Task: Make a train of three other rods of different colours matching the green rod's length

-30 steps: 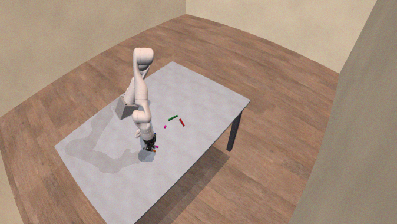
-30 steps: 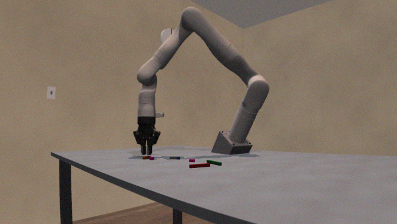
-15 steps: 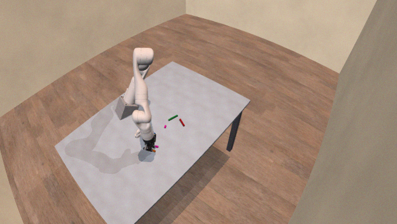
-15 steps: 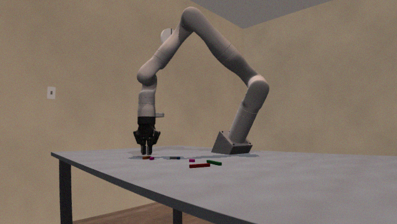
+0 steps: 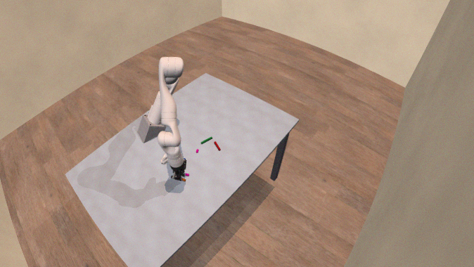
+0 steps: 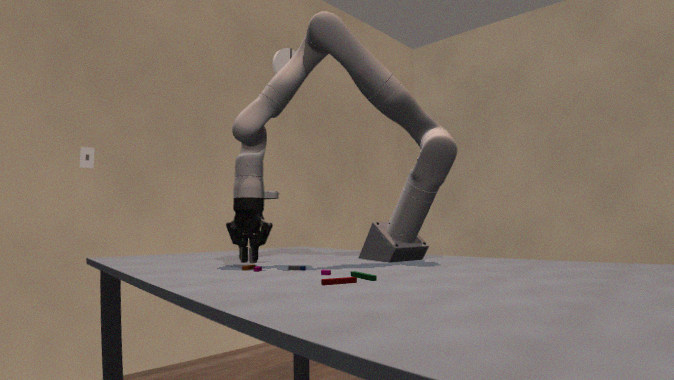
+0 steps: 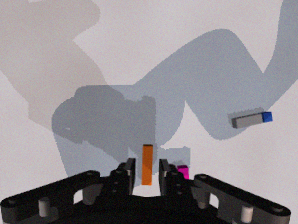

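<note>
The orange rod lies 30 mm below my hand. From my hand the other things lie so: grey rod 70 mm behind, 90 mm to the left, 30 mm below; then red rod 20 mm ahead, 300 mm to the left, 30 mm below; then blue rod 80 mm behind, 110 mm to the left, 30 mm below.
</note>
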